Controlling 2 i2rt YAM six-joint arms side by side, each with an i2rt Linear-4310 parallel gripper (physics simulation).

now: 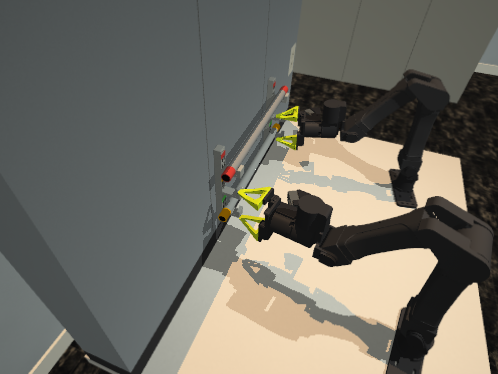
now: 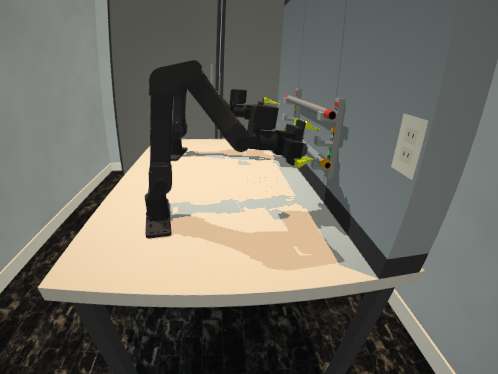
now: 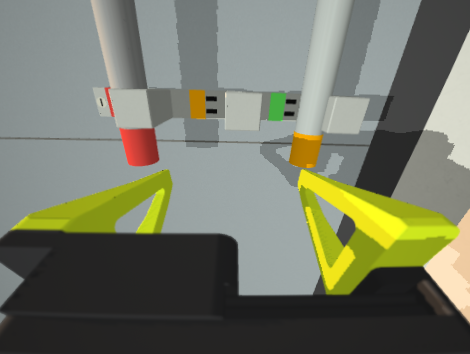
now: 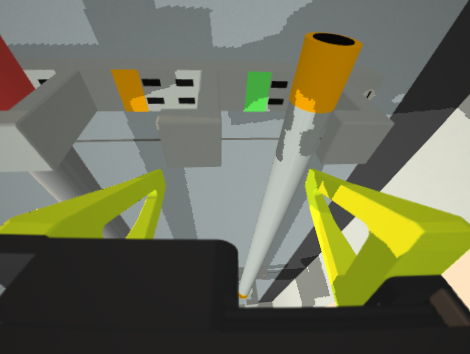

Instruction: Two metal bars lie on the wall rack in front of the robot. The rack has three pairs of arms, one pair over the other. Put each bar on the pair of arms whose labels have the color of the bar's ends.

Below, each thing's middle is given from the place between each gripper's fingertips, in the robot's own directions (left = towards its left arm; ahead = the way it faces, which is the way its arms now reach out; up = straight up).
My right hand is 170 mm to the right of the orange-ended bar (image 1: 248,174), 40 mm above it and 30 mm short of it. From my right hand the other things lie so: red-ended bar (image 1: 227,175): 170 mm to the left, 110 mm above, 10 mm ahead; then white socket plate (image 2: 413,122): 350 mm to the right, 100 mm above, 30 mm ahead.
Now: left hand 24 cm to the left of the orange-ended bar, 7 cm above it and 3 cm short of it. Also, from my left hand: red-ended bar: 25 cm to the right, 8 cm above, 2 cm ahead; white socket plate: 76 cm to the right, 7 cm above, 4 cm ahead.
